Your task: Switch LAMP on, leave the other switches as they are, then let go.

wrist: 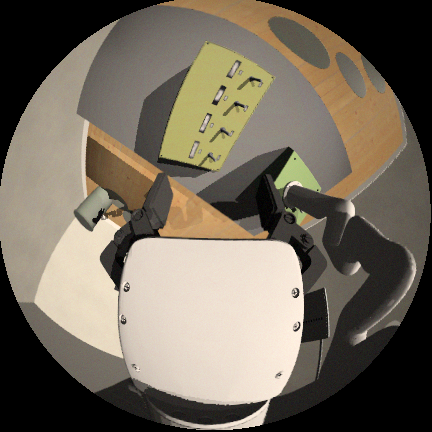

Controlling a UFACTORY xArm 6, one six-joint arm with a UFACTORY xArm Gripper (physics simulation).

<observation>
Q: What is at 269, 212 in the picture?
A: The gripper.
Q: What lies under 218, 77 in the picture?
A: A yellow-green switch panel.
</observation>
